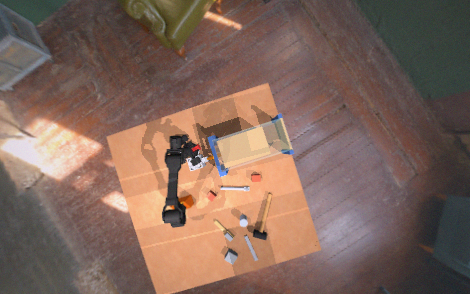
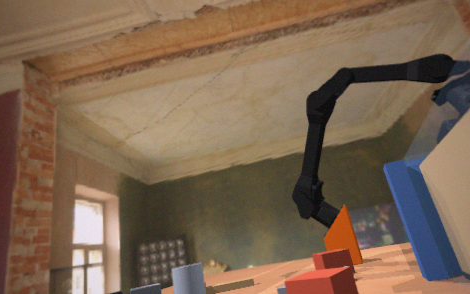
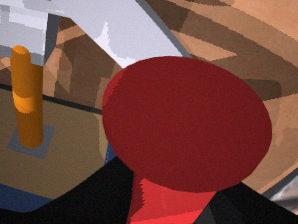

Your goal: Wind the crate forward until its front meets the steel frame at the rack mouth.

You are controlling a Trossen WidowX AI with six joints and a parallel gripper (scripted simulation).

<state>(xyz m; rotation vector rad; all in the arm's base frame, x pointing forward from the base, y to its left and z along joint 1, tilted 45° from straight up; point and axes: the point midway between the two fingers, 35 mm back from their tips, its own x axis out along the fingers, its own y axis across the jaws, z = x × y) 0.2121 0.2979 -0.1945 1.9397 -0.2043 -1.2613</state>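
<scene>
The winch handle is 4 cm behind my gripper tip, 4 cm to the right of it and 3 cm below it. The rest, counted from my gripper tip: grey hand winch: 8 cm behind, 10 cm to the right, 10 cm below; then red knob: 2 cm behind, 1 cm to the right; then clear-panelled guard cubby: 34 cm ahead, 7 cm to the right, 2 cm below.
</scene>
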